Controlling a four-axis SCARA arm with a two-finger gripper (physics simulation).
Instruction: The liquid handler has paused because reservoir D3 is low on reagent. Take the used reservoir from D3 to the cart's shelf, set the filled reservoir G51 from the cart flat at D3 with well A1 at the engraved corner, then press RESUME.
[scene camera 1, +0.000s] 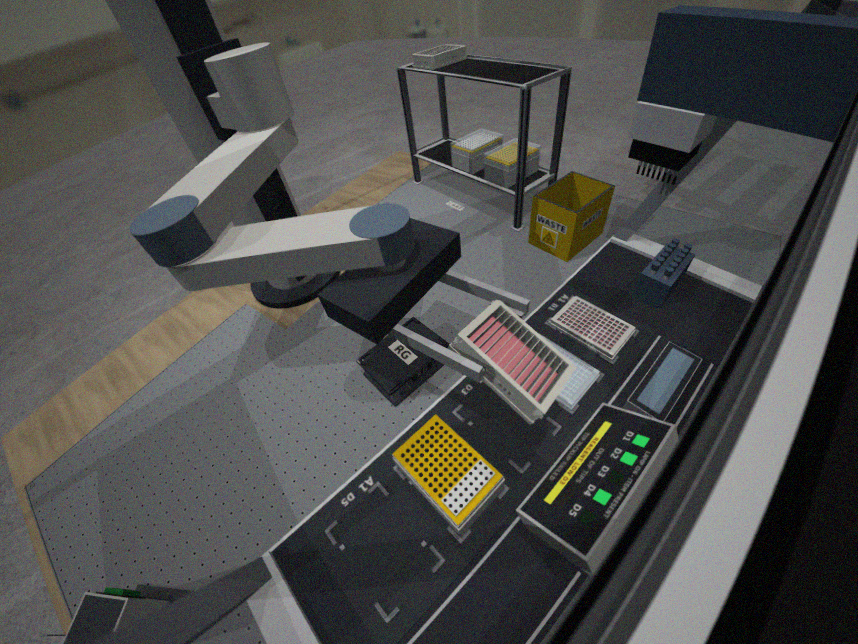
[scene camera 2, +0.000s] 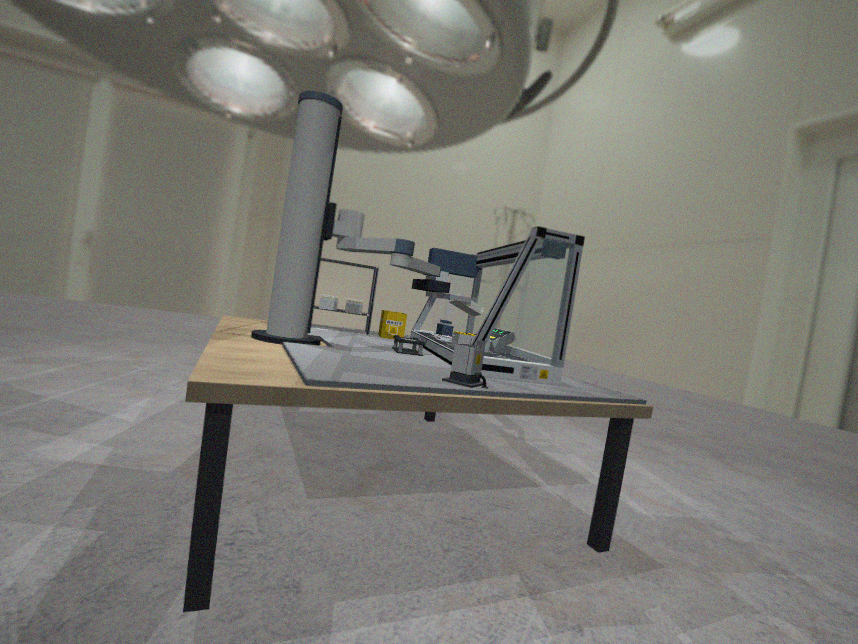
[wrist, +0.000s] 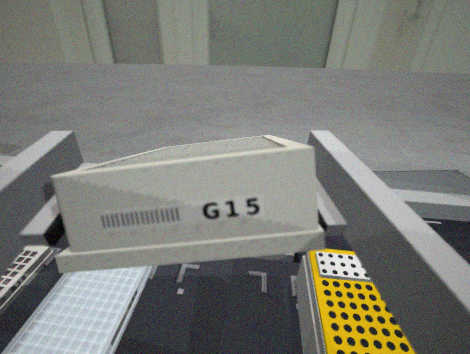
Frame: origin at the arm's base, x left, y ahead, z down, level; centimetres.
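Seen in the pictures: gripper, fingertip midpoint: (scene camera 1: 506, 339) (scene camera 2: 464, 299) (wrist: 197, 150); arm's base at its link origin: (scene camera 2: 286, 340).
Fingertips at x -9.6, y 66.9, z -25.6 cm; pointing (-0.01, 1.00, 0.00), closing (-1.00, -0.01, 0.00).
Pixels of each thing's top centre, then the offset from my fingertips to it. "spot": a spot on its surface instead.
- nest D3 at a spot on its surface: (wrist: 225, 310) spot: dy +3.3, dx -1.8, dz +19.2 cm
- pale reservoir at its top centre: (scene camera 1: 439, 49) dy -55.1, dx +68.5, dz -13.8 cm
- cart at its top centre: (scene camera 1: 474, 64) dy -42.5, dx +65.4, dz -11.2 cm
- status panel at a spot on its surface: (scene camera 1: 602, 478) spot: dy +15.8, dx -4.3, dz +11.9 cm
- yellow tip rack at its top centre: (wrist: 374, 310) (scene camera 1: 445, 463) (scene camera 2: 471, 333) dy -1.2, dx -12.6, dz +12.8 cm
- pale blue plate at its top centre: (wrist: 82, 306) (scene camera 1: 553, 365) dy +3.6, dx +11.6, dz +17.8 cm
- yellow waste bin at its top centre: (scene camera 1: 574, 190) (scene camera 2: 394, 312) dy -10.0, dx +54.7, dz +10.8 cm
- pipetting head at its top centre: (scene camera 1: 681, 100) (scene camera 2: 437, 271) dy +6.4, dx +44.0, dz -13.5 cm
The used reservoir (scene camera 1: 516, 357) (wrist: 190, 200), cream with pink liquid in its troughs and marked G15, hangs well above the deck, its far end tipped down. My gripper (scene camera 1: 503, 339) (wrist: 197, 150) is shut on its two long sides near the labelled end. Below it, nest D3 (scene camera 1: 492, 429) (wrist: 225, 310) shows bare corner brackets. A pale reservoir (scene camera 1: 439, 55) stands on the top shelf of the cart (scene camera 1: 522, 159); its label is not legible. The status panel (scene camera 1: 602, 478) shows REAGENT LOW D3, with D1, D2 and D4 lit green and D3 and D5 dark. I cannot make out RESUME.
A yellow tip rack (scene camera 1: 443, 464) (wrist: 350, 310) and a pale blue plate (scene camera 1: 580, 381) (wrist: 85, 305) flank D3. A black RG stand (scene camera 1: 391, 367) is beside the deck. The yellow waste bin (scene camera 1: 554, 232) (scene camera 2: 392, 323) stands near the cart. The pipetting head (scene camera 1: 668, 131) hangs over the deck's far end.
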